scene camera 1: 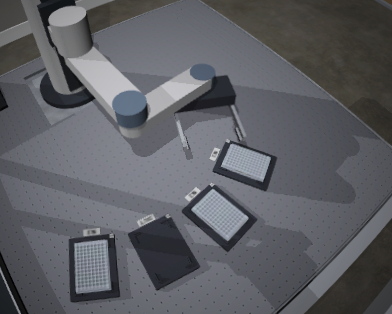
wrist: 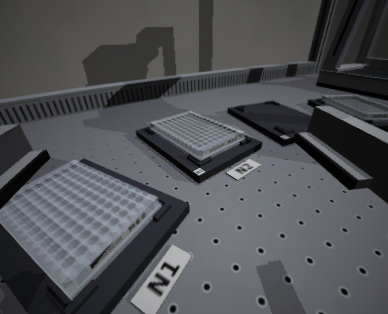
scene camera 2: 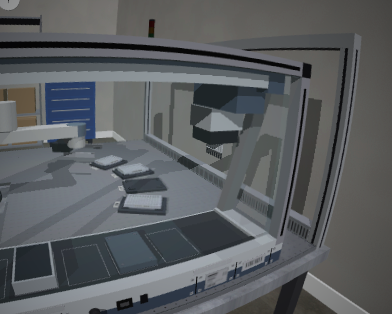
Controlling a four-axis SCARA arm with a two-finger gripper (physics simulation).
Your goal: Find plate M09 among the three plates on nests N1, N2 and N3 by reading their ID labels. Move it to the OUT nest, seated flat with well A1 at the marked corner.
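Places are measured from the arm's base along level axes (x ahead, y right, z down), in metres.
Pixels of known places: gripper, fingertip midpoint: (scene camera 1: 215, 143) (wrist: 174, 131) (scene camera 2: 98, 150); arm's base, origin of the base link: (scene camera 1: 73, 83).
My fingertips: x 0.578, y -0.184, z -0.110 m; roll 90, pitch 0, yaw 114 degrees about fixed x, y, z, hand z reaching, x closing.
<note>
Ahead of a thing's pixels: the offset from my fingertips to its top centre. "pt": to the spot under its first point.
My gripper (scene camera 1: 214, 141) (wrist: 174, 131) is open and empty, beside the label side of nest N1. Clear plates sit on three dark nests: the N1 plate @(dy -0.074, dx +0.064, dz +0.071 m) (scene camera 1: 246, 162) (scene camera 2: 109, 160) (wrist: 80, 220), the N2 plate @(dy +0.092, dx +0.142, dz +0.071 m) (scene camera 1: 220, 214) (scene camera 2: 132, 170) (wrist: 195, 134) and the N3 plate @(dy +0.436, dx +0.066, dz +0.071 m) (scene camera 1: 92, 266) (scene camera 2: 143, 202) (wrist: 357, 107). The OUT nest @(dy +0.268, dx +0.132, dz +0.079 m) (scene camera 1: 164, 252) (scene camera 2: 144, 185) (wrist: 270, 117) is empty, between N2 and N3. In the wrist view, the ID labels on the N1 and N2 plates are oblique and unreadable; the N3 plate is partly behind the right finger.
White nest tags N1 @(pt dy -0.029, dx -0.022, dz +0.095 m) (wrist: 161, 280) and N2 @(pt dy +0.107, dx +0.045, dz +0.095 m) (wrist: 244, 169) lie on the perforated table. The arm's elbow (scene camera 1: 130, 109) is left of the gripper. A slotted rail @(pt dy +0.120, dx +0.426, dz +0.074 m) (wrist: 150, 90) runs along the table edge. A deck with trays (scene camera 2: 131, 250) and an overhead multi-tip head (scene camera 2: 216, 131) stand near N3.
</note>
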